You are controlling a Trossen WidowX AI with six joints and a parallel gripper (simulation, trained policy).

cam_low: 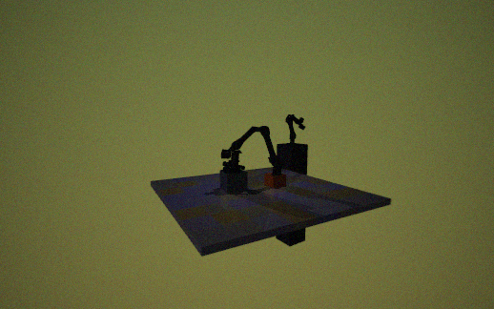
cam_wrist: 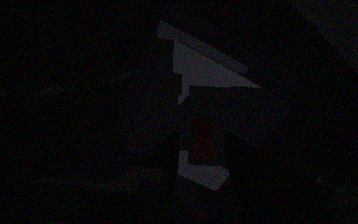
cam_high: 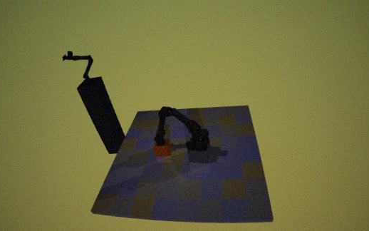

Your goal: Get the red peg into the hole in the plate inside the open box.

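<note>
Now: gripper tip 20 mm above the red peg.
</note>
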